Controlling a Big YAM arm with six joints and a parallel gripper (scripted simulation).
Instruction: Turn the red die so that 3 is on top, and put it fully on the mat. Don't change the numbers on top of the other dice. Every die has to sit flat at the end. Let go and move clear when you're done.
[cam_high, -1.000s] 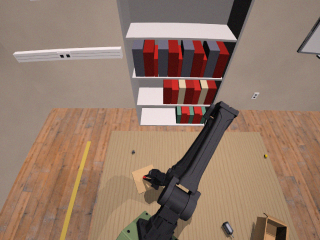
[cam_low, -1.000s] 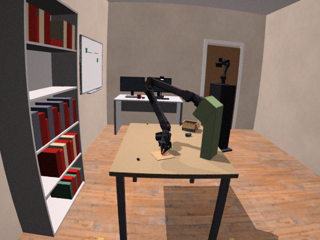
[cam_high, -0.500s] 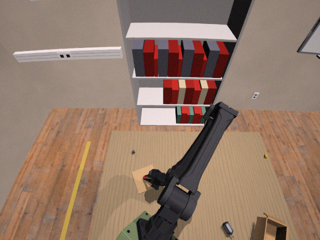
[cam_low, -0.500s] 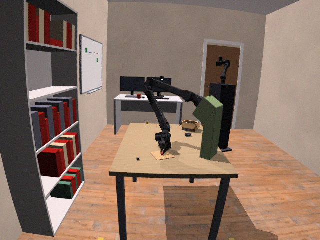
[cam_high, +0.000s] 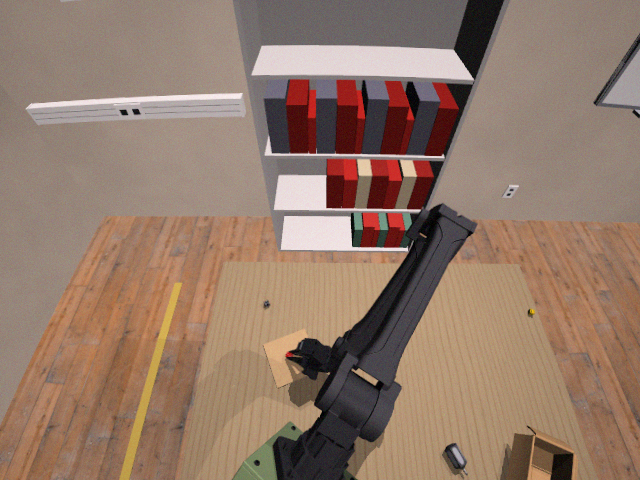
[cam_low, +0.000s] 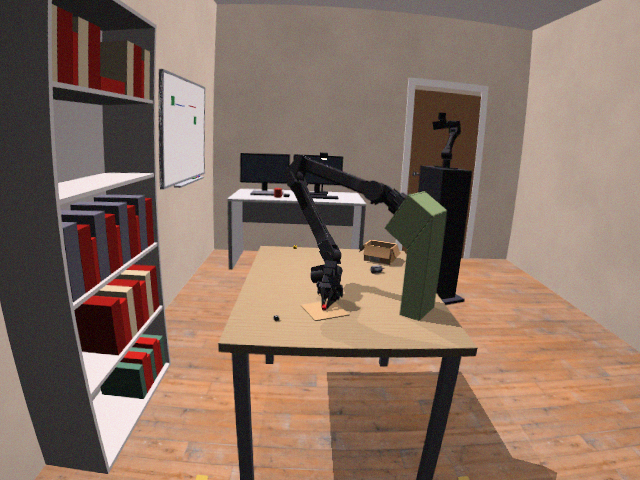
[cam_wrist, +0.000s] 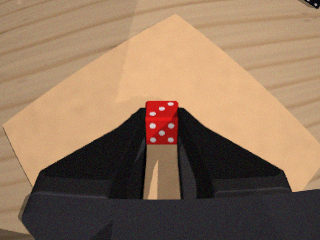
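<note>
Right now the red die is right at my hand. The rest, counted from my hand: tan square mat: 2 cm below; then dark object: 42 cm behind, 33 cm to the right; then black die: 20 cm ahead, 3 cm to the left, 1 cm below.
</note>
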